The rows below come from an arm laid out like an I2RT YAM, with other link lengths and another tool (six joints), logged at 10 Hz.
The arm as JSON. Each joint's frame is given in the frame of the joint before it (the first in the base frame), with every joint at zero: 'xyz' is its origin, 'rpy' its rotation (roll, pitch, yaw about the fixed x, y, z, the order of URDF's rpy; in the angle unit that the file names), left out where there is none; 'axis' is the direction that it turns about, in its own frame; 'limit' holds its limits. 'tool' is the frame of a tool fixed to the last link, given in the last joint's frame.
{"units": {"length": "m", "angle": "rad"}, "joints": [
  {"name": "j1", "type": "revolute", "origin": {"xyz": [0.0, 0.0, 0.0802]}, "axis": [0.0, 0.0, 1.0], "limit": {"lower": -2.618, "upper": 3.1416}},
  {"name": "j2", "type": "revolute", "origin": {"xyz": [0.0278, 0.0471, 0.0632], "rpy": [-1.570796, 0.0, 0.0]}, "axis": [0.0, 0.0, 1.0], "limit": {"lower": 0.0, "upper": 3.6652}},
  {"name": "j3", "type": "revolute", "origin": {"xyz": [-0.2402, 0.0, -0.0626], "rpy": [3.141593, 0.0, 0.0]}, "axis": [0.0, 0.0, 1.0], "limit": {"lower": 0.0, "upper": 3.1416}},
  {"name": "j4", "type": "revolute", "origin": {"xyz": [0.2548, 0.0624, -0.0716]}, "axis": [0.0, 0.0, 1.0], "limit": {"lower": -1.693, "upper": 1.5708}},
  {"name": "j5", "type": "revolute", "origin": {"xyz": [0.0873, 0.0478, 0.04], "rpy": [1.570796, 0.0, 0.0]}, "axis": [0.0, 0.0, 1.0], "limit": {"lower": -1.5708, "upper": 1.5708}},
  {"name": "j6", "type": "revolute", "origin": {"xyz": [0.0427, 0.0, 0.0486], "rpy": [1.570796, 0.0, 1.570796]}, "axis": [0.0, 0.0, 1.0], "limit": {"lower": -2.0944, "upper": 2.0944}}
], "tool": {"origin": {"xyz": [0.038, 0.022, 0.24], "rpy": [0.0, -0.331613, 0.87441]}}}
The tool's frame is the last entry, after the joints.
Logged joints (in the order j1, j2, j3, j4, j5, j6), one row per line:
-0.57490, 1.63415, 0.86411, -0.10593, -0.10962, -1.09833
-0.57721, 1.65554, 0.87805, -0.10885, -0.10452, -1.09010
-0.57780, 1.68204, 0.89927, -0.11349, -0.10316, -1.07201
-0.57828, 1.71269, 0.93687, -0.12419, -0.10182, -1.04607
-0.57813, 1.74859, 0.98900, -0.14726, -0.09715, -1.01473
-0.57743, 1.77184, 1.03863, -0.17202, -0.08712, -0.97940
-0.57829, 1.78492, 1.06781, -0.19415, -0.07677, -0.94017
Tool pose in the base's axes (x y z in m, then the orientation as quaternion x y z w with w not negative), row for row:
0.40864, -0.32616, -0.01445, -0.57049, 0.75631, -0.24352, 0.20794
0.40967, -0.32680, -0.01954, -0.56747, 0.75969, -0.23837, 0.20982
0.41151, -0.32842, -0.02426, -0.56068, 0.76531, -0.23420, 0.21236
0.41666, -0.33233, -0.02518, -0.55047, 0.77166, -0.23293, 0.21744
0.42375, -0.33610, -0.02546, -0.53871, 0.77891, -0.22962, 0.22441
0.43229, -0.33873, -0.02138, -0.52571, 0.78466, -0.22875, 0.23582
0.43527, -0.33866, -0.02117, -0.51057, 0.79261, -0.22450, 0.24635
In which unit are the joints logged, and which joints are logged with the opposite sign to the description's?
The joints are logged in radians. Opposite sign: j5.
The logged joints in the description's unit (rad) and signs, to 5 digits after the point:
-0.57490, 1.63415, 0.86411, -0.10593, 0.10962, -1.09833
-0.57721, 1.65554, 0.87805, -0.10885, 0.10452, -1.09010
-0.57780, 1.68204, 0.89927, -0.11349, 0.10316, -1.07201
-0.57828, 1.71269, 0.93687, -0.12419, 0.10182, -1.04607
-0.57813, 1.74859, 0.98900, -0.14726, 0.09715, -1.01473
-0.57743, 1.77184, 1.03863, -0.17202, 0.08712, -0.97940
-0.57829, 1.78492, 1.06781, -0.19415, 0.07677, -0.94017

